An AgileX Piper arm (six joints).
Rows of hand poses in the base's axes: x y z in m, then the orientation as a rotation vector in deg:
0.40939, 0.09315, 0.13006, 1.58, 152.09, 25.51
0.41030, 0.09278, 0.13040, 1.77, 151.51, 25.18
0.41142, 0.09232, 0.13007, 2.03, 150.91, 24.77
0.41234, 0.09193, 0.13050, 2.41, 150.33, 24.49
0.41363, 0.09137, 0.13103, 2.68, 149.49, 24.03
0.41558, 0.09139, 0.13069, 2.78, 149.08, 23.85
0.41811, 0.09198, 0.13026, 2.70, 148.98, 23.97
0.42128, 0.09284, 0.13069, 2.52, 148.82, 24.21
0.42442, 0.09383, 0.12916, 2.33, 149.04, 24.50
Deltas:
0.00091, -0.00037, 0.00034, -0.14, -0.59, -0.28
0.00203, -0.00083, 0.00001, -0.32, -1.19, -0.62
0.00295, -0.00122, 0.00044, -0.39, -1.74, -1.02
0.00424, -0.00178, 0.00097, -0.58, -2.59, -1.42
0.00619, -0.00176, 0.00063, -0.65, -3.00, -1.59
0.00872, -0.00117, 0.00020, -0.56, -3.09, -1.52
0.01189, -0.00031, 0.00063, -0.41, -3.24, -1.38
0.01503, 0.00068, -0.00090, -0.26, -3.01, -1.16

